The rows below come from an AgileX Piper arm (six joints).
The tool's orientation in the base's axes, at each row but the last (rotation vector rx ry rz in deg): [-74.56, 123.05, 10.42]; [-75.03, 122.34, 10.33]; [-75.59, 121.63, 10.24]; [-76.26, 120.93, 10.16]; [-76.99, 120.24, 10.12]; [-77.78, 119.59, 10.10]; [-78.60, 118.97, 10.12]
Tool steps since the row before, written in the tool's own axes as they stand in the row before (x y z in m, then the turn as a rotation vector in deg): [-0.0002, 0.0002, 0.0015, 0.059, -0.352, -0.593]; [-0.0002, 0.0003, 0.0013, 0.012, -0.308, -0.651]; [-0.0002, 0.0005, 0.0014, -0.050, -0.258, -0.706]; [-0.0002, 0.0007, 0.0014, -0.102, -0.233, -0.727]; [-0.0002, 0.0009, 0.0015, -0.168, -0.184, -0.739]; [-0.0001, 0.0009, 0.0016, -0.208, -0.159, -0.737]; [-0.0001, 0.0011, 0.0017, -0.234, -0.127, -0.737]
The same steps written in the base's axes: [0.0005, 0.0009, -0.0011, 0.021, -0.468, 0.509]; [0.0004, 0.0008, -0.0010, -0.026, -0.435, 0.574]; [0.0002, 0.0010, -0.0011, -0.074, -0.386, 0.643]; [0.0001, 0.0011, -0.0011, -0.089, -0.343, 0.684]; [-0.0001, 0.0012, -0.0013, -0.117, -0.274, 0.720]; [-0.0001, 0.0012, -0.0014, -0.128, -0.231, 0.736]; [-0.0002, 0.0013, -0.0015, -0.149, -0.197, 0.744]
